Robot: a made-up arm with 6 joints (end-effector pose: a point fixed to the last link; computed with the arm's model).
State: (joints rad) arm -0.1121 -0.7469 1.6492 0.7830 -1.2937 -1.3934
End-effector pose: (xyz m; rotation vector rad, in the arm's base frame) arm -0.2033 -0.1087 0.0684 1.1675 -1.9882 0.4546
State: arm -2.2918 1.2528 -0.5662 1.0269 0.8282 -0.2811
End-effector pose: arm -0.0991 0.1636 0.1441 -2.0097 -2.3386 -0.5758
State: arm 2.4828 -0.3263 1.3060 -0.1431 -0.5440 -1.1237
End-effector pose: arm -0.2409 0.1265 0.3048 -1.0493 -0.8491 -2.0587
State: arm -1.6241 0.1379 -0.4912 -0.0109 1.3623 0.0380
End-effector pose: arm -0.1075 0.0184 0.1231 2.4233 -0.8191 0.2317
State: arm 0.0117 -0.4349 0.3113 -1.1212 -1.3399 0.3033
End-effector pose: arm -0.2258 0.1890 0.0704 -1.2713 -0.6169 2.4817
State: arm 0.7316 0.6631 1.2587 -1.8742 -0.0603 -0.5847
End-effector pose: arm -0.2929 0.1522 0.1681 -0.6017 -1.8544 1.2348
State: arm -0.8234 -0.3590 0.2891 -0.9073 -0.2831 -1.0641
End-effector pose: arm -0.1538 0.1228 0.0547 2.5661 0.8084 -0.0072
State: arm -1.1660 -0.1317 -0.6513 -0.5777 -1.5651 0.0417
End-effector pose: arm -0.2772 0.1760 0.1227 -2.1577 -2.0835 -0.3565
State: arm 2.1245 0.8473 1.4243 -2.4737 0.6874 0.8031
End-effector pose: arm -0.2228 0.2222 0.2360 -0.6287 -2.1692 1.4779
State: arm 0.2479 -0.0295 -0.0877 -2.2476 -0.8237 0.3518
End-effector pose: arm -0.3473 0.0946 0.1117 0.4662 1.3935 -1.5547
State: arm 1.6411 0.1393 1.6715 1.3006 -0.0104 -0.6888
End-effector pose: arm -0.3143 0.0888 0.2808 -1.1937 -1.1092 -1.3663
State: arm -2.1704 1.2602 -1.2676 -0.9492 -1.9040 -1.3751
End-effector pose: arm -0.1210 0.0498 -0.0340 1.3264 -1.9089 -0.4842
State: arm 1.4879 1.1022 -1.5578 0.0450 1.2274 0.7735
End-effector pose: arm -0.2849 0.0783 0.2224 -0.4769 1.1062 2.6866
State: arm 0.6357 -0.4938 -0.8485 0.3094 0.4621 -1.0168
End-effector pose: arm -0.2125 0.0781 0.1722 2.3325 0.0716 -0.7116
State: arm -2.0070 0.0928 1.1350 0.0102 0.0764 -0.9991
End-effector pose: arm -0.0343 0.1513 0.1455 3.0247 0.4990 0.3786
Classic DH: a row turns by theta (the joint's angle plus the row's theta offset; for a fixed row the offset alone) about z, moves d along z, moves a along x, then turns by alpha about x. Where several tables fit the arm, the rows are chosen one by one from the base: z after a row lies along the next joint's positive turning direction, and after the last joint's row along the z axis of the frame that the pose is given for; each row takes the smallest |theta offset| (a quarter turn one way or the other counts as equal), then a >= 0, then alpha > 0; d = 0 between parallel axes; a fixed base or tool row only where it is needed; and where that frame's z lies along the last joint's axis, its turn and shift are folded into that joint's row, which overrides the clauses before.
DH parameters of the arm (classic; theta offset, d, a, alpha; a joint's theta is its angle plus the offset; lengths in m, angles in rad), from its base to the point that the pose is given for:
base (fixed): 0.1634 0.1789 -0.1576 -1.7932
joint 1: -1.5344 0.1306 -0.0133 -1.7302
joint 2: 0.0413 -0.0922 -0.0491 1.7143
joint 3: 1.401 -0.0266 0.0425 -1.3618
joint 4: -0.8907 -0.0964 0.0302 2.269
joint 5: -1.1886 -0.0991 -0.0805 -1.2219
joint 6: -0.6446 0.0445 -0.0063 1.5708
tool (fixed): 3.1416 -0.0131 0 0

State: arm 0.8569 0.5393 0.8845 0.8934 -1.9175 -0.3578
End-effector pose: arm -0.2570 0.0045 0.0104 -0.8586 2.2792 0.4098
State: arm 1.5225 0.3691 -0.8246 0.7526 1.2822 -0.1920
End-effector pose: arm -0.2655 0.0641 0.2372 0.5013 -0.5566 -2.8908
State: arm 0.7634 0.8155 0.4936 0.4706 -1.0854 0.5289
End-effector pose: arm -0.1766 0.1321 0.0225 -0.0062 0.4104 1.2952
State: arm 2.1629 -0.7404 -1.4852 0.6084 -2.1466 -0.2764
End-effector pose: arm 0.0359 0.1351 0.1827 -1.2489 0.8457 0.5840
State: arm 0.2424 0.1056 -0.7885 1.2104 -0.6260 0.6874
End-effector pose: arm -0.1570 0.0390 0.1748 -1.1314 -0.2877 0.9036
